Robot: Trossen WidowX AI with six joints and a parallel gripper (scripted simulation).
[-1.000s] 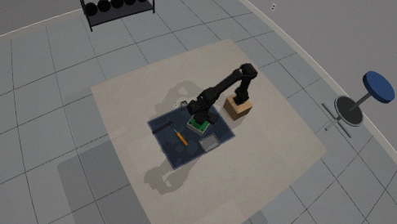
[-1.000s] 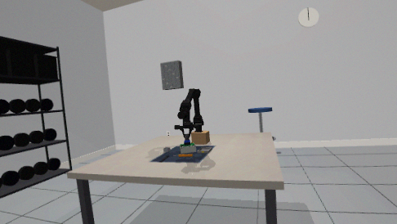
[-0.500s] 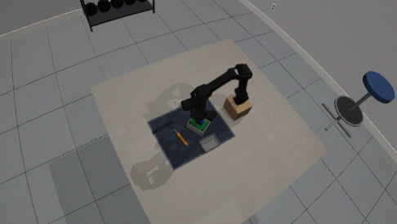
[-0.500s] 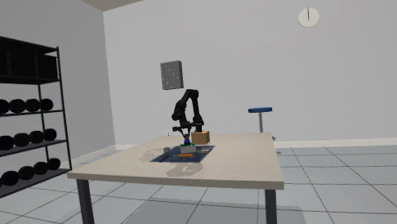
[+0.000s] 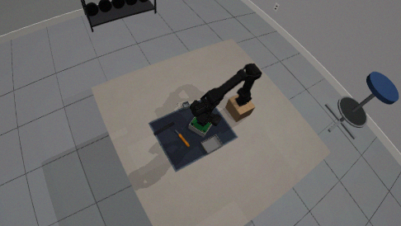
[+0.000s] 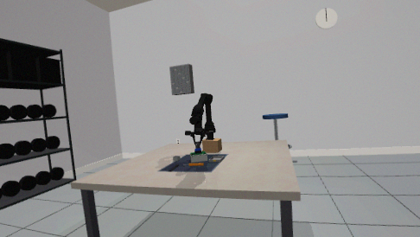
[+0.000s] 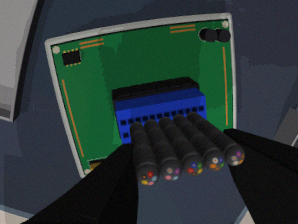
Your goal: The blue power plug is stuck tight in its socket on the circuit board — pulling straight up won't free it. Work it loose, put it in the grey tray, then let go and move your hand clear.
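The blue power plug lies 30 mm below my gripper tip. From my gripper tip the other things lie so: dark blue mat 120 mm below, 50 mm ahead; dark spudger bar 220 mm ahead, 110 mm below, 80 mm to the right.
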